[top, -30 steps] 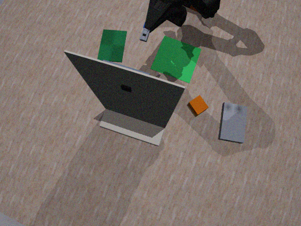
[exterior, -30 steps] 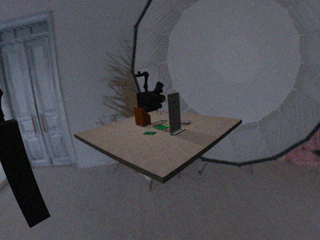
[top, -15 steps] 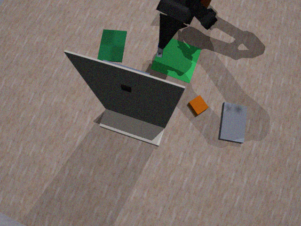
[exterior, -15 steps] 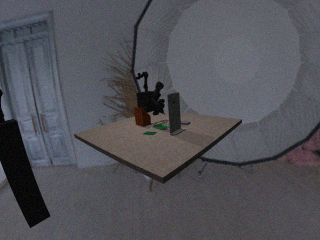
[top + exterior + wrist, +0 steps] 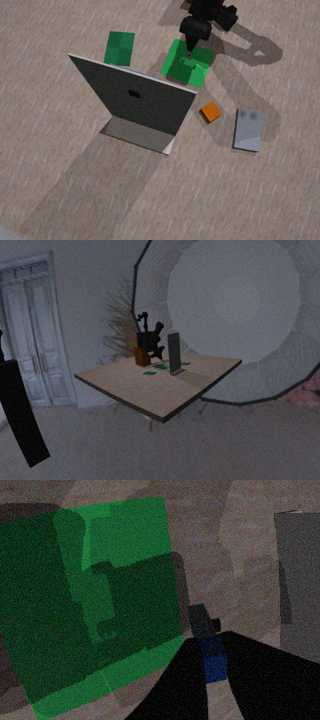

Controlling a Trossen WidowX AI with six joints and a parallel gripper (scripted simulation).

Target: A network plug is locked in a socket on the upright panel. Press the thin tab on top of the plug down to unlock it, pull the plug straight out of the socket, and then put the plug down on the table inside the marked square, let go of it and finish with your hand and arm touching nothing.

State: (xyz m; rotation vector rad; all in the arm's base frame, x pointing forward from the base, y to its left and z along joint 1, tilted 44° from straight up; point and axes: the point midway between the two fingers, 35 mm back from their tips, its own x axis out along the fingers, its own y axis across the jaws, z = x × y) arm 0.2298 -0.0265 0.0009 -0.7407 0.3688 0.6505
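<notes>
Right now my gripper tip is 1 cm past the bright green marked square and 8 cm above it. From my gripper tip the other things lie so: orange block 12 cm ahead, 9 cm to the left, 7 cm below; then network plug right at my gripper tip; then dark green patch 20 cm to the right, 8 cm below.
</notes>
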